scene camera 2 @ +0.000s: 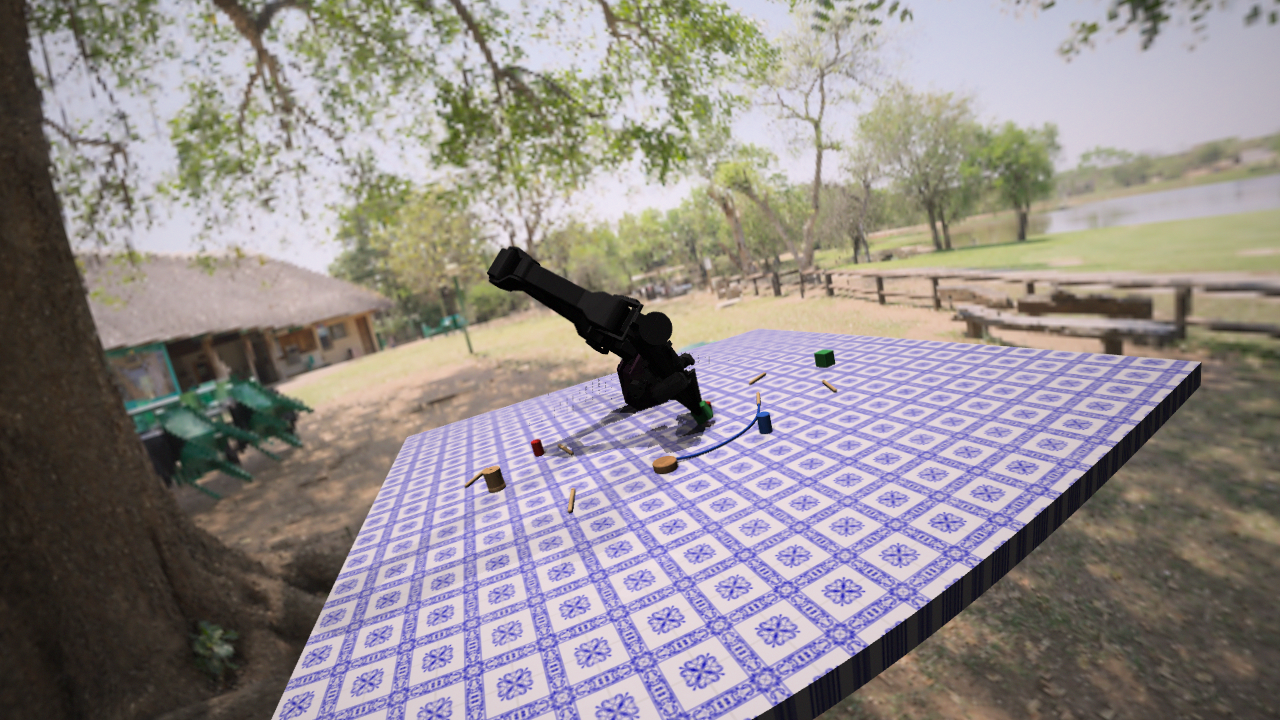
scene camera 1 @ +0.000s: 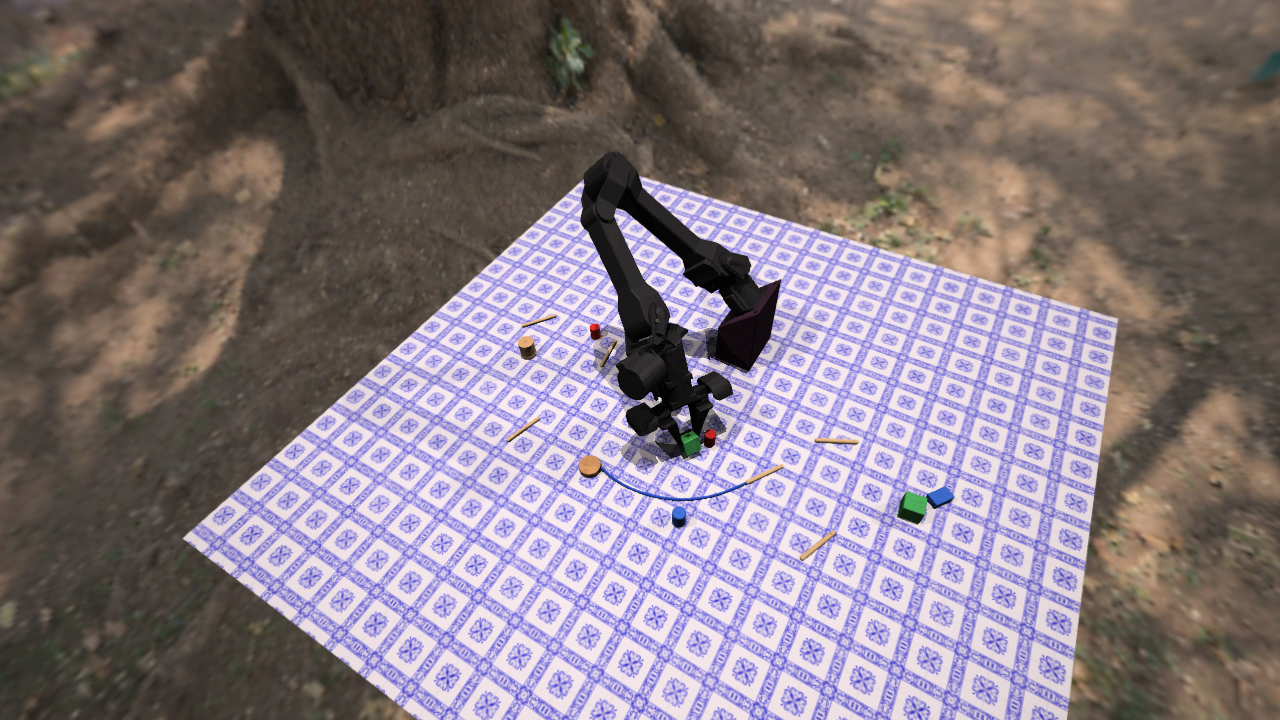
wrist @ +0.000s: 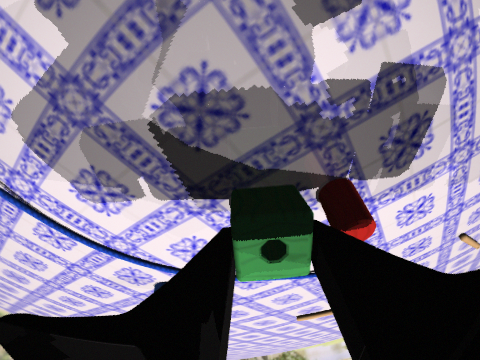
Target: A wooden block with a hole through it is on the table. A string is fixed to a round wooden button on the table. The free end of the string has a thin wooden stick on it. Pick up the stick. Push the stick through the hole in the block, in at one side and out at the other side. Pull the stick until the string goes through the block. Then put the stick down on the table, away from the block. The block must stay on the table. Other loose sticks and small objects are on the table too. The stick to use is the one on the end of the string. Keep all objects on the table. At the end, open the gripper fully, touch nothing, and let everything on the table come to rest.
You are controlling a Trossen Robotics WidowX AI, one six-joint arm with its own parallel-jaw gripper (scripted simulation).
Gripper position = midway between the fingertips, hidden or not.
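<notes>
The gripper [scene camera 1: 688, 440] is visible here, and it appears as well in scene camera 2 [scene camera 2: 700, 411] and in the wrist view [wrist: 269, 233].
</notes>
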